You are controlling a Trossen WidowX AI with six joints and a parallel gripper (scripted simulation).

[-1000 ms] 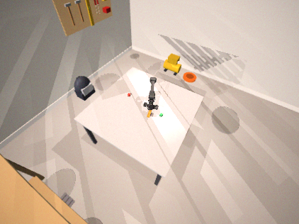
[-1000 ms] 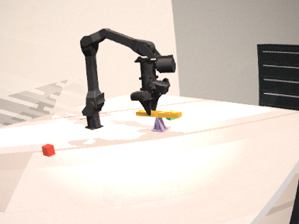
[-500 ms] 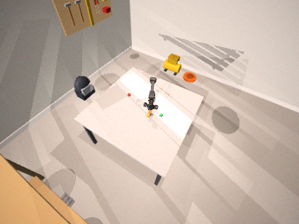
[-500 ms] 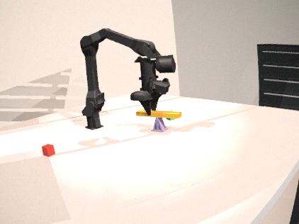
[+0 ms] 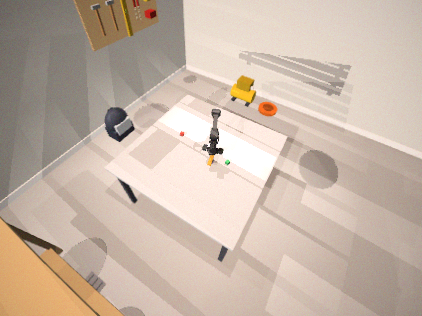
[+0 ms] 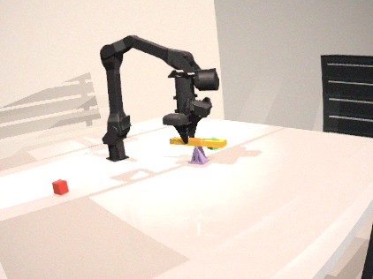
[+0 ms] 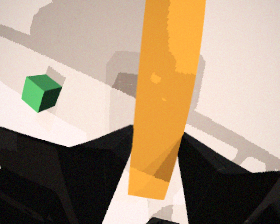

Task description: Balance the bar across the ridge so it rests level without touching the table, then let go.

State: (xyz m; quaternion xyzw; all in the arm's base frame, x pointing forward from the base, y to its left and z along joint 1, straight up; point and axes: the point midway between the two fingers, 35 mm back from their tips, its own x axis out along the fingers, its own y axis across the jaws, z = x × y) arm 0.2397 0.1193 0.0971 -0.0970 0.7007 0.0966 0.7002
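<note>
Right now the orange-yellow bar is 3 cm ahead of my gripper tip and 1 cm to the left of it. Round my gripper tip: red cube (42 cm to the right, 10 cm behind, 5 cm below); then green cube (15 cm to the left, 5 cm below, 3 cm behind).
</note>
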